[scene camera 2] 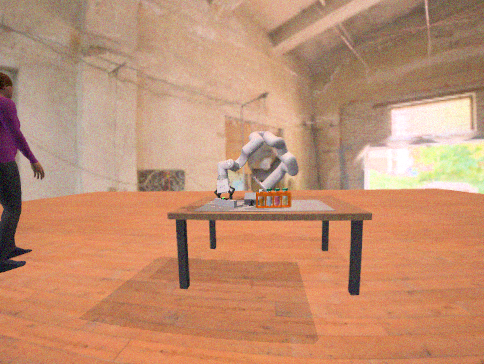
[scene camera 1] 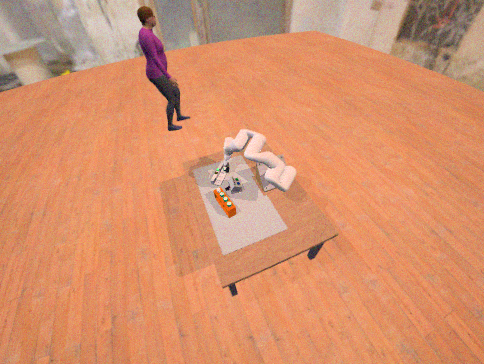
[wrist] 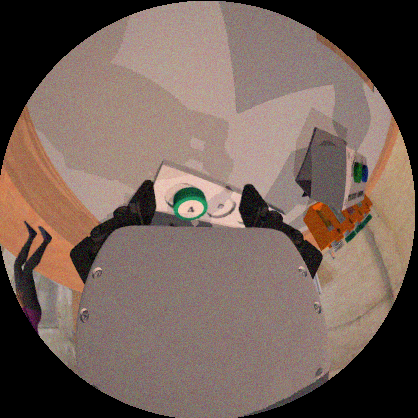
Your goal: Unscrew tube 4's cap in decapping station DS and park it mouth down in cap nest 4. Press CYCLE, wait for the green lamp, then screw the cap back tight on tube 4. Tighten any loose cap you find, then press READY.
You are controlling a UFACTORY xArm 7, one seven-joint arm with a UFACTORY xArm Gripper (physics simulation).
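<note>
The green-rimmed cap marked 4 sits number up over the left round seat of the pale nest block; the round seat beside it is bare. My gripper is open low over the block. Its fingers stand on either side of the cap, apart from it, with the cap nearer the left finger in the wrist view. A small green spot shows on the pale station parts. The button box carries a green button and a blue button. Tube 4 cannot be made out.
An orange rack stands beyond the button box, with several tubes. Green caps show on it; its end position near the station shows a whitish top. A person stands on the floor beyond the table.
</note>
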